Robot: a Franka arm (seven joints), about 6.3 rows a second.
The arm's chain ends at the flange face. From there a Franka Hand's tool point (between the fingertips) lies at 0.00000 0.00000 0.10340 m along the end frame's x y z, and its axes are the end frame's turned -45 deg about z.
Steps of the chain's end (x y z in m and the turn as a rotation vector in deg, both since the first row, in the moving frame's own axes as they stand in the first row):
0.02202, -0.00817, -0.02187, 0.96, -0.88, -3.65
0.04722, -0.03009, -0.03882, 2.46, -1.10, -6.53
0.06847, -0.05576, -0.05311, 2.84, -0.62, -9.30
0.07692, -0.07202, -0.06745, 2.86, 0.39, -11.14
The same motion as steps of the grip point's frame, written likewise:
0.02137, 0.00744, -0.02190, 1.30, 0.06, -3.65
0.05614, 0.00748, -0.03893, 2.52, 0.96, -6.53
0.09031, 0.00436, -0.05324, 2.45, 1.57, -9.30
0.10913, -0.00007, -0.06758, 1.75, 2.30, -11.14

